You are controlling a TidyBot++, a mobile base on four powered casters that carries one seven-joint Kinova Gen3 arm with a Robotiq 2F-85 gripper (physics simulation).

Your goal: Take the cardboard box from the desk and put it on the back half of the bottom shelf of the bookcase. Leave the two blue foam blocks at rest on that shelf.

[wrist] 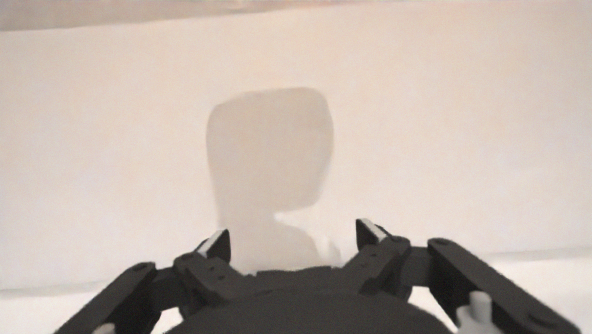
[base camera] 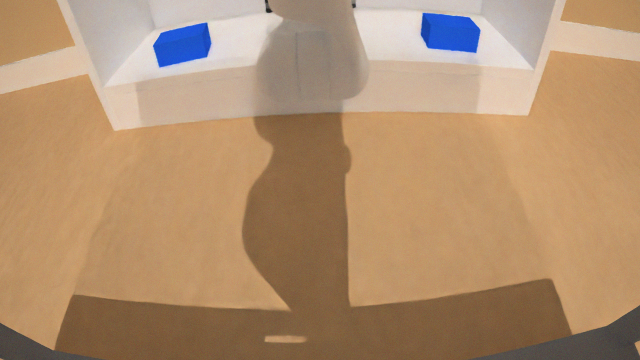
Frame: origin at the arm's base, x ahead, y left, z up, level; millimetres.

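Seen in the pictures: gripper, fingertip midpoint: point(wrist: 293, 237).
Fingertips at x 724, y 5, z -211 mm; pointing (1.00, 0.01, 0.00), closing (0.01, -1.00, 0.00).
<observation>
Offsets run from my fingertips to a thing's top centre. Level surfaces: height alone.
The bottom shelf @(dz -86 mm) point(base camera: 240, 47) point(wrist: 40, 315) of the white bookcase point(base camera: 200, 102) point(wrist: 450, 125) holds two blue foam blocks. The left blue block @(dy +229, dx -60, dz -41 mm) point(base camera: 182, 46) sits near the left side wall and the right blue block @(dy -239, dx -69, dz -41 mm) point(base camera: 450, 34) near the right side wall, both flat. My gripper point(wrist: 293, 237) is open, with nothing between its fingers, and faces the bookcase's back panel. In the base view small dark parts of it show on both sides of the arm. The cardboard box does not show in either view; the gripper body and arm hide part of the shelf.
My pale arm point(base camera: 315, 55) reaches in over the middle of the shelf, between the two blocks. The bookcase's side walls stand left point(base camera: 112, 40) and right point(base camera: 520, 30). Skirting point(base camera: 595, 40) runs along the wall. Shadows of the arm and base lie on the tan floor @(dz -186 mm) point(base camera: 425, 200).
</observation>
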